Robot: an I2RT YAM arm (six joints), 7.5 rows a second.
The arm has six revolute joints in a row. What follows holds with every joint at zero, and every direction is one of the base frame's.
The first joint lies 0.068 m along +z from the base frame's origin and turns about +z.
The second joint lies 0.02 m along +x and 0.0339 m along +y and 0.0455 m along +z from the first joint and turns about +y.
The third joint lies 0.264 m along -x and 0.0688 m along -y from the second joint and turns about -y.
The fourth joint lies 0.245 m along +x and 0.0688 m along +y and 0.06 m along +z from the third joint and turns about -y.
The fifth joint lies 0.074 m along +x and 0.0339 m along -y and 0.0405 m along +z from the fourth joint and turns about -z.
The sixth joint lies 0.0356 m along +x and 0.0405 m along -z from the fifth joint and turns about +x.
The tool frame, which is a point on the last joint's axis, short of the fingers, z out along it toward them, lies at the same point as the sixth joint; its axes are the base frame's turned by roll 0, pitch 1.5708 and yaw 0 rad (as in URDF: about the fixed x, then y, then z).
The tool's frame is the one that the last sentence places.
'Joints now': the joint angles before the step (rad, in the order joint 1, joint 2, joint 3, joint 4, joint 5, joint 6). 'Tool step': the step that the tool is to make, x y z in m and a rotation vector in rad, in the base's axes. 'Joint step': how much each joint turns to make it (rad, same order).
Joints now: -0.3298, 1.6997, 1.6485, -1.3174, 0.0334, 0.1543
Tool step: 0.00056, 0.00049, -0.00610, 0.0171, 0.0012, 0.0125
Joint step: 0.0000, 0.0000, -0.0240, 0.0175, -0.0179, -0.0091
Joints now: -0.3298, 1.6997, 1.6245, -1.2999, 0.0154, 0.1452
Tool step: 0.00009, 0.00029, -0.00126, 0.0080, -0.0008, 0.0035
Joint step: 0.0000, -0.0001, -0.0050, 0.0031, -0.0084, -0.0019
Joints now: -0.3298, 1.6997, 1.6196, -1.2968, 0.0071, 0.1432
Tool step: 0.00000, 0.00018, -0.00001, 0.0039, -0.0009, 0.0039
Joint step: 0.0000, -0.0001, -0.0001, -0.0004, -0.0047, -0.0030
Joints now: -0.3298, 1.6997, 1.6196, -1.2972, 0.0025, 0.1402
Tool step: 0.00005, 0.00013, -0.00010, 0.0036, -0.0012, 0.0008
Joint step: 0.0000, 0.0000, -0.0004, 0.0004, -0.0039, -0.0001
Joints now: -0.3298, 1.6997, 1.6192, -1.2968, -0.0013, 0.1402
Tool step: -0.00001, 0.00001, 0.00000, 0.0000, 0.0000, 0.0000
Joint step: 0.0000, 0.0000, -0.0001, 0.0000, 0.0000, 0.0000
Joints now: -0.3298, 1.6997, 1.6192, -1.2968, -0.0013, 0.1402
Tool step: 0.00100, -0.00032, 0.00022, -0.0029, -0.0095, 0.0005
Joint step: 0.0000, -0.0001, 0.0000, 0.0099, -0.0004, -0.0004
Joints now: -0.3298, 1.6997, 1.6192, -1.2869, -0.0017, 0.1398
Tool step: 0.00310, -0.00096, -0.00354, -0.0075, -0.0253, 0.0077
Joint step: 0.0000, -0.0008, -0.0176, 0.0431, -0.0027, -0.0073
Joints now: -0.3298, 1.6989, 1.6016, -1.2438, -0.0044, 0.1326
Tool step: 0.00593, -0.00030, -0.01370, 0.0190, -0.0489, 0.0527
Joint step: 0.0000, -0.0004, -0.0595, 0.0981, -0.0458, -0.0427
